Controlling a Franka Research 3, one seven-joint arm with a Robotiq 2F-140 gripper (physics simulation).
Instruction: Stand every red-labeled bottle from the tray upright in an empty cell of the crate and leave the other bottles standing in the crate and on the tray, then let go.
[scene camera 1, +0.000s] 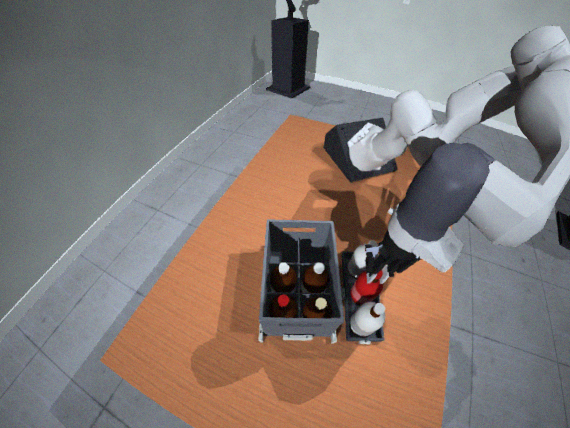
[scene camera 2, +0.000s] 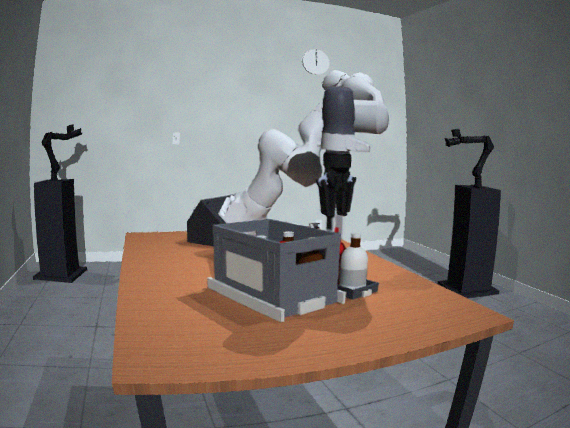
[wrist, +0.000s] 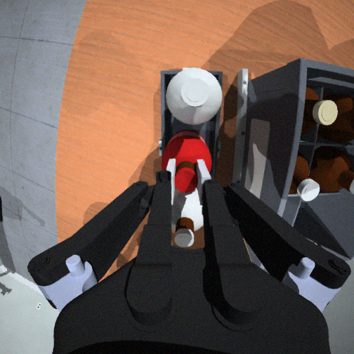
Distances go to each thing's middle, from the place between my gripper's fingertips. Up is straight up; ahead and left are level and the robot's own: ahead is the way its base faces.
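Cream-capped bottle (wrist: 316, 111), from my hand: 80 mm to the right, 150 mm ahead, 40 mm below.
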